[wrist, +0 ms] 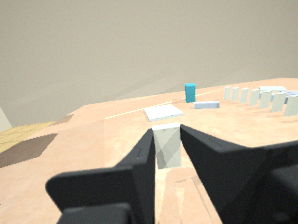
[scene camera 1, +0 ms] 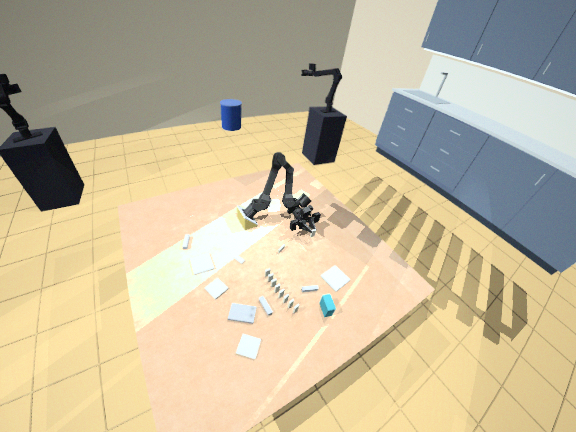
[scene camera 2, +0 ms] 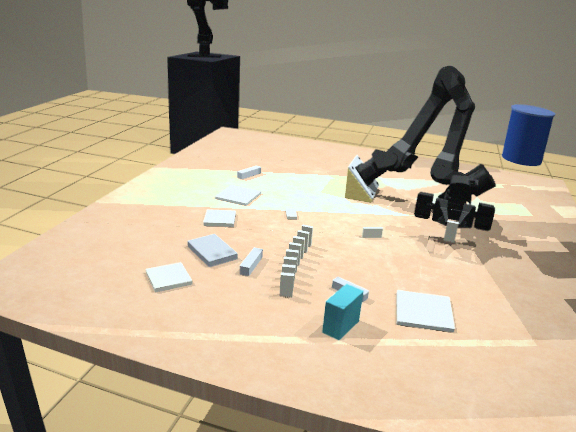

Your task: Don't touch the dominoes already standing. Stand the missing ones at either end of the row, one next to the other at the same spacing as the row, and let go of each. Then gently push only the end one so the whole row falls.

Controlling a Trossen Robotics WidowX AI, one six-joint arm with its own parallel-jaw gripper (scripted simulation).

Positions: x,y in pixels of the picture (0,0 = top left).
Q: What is my gripper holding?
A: A pale domino.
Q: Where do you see a teal block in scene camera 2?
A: At 342,311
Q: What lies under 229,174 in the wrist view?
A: My gripper.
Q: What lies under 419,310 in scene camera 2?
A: A grey tile.
